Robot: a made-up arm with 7 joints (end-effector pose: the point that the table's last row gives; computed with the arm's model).
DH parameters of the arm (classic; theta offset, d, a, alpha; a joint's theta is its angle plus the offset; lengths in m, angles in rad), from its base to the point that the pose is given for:
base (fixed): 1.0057 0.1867 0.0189 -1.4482
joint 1: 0 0.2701 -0.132 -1.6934
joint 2: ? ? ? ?
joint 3: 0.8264 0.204 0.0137 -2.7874
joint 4: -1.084 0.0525 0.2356 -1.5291
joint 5: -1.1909 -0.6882 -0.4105 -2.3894
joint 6: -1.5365 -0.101 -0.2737 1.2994
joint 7: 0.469 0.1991 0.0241 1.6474
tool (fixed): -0.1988 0.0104 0 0
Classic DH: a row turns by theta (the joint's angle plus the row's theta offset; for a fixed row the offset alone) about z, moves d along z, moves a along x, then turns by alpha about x.
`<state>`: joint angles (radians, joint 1 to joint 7).
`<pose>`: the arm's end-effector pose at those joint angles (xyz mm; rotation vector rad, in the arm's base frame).
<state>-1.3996 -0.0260 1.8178 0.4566 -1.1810 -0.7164 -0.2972</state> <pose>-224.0 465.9 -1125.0 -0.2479 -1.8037 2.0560</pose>
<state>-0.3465 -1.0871 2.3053 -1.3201 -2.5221 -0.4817 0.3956</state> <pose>320.8 538.9 515.6 0.5784 2.9340 -0.2242</pose>
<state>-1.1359 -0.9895 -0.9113 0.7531 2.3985 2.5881 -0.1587</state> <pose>-791.9 -217.8 -72.1 -1.0166 0.0363 -1.9082</pose>
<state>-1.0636 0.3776 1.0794 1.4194 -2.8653 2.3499 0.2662</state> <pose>-978.4 620.2 526.4 0.5226 2.3923 -1.7490</pose>
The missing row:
joint 2: 1.2636 0.0391 -0.3011 -1.8163
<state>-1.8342 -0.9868 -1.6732 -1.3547 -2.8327 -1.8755 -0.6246</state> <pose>-638.3 385.6 -870.7 -0.5646 2.1441 -2.1071</pose>
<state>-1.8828 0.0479 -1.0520 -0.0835 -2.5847 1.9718 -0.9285</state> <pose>-985.8 -208.0 50.8 0.9050 1.2705 0.0296</pose>
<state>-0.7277 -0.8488 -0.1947 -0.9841 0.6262 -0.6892 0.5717</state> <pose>-202.8 271.7 -856.5 -0.1412 0.6543 -1.2321</pose>
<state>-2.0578 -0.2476 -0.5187 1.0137 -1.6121 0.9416 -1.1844</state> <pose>-281.7 -617.0 -564.6 1.8884 0.9492 1.2099</pose>
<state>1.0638 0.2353 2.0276 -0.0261 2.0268 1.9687 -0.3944</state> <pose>-199.0 -171.8 117.1 0.5052 -1.7582 -1.2374</pose>
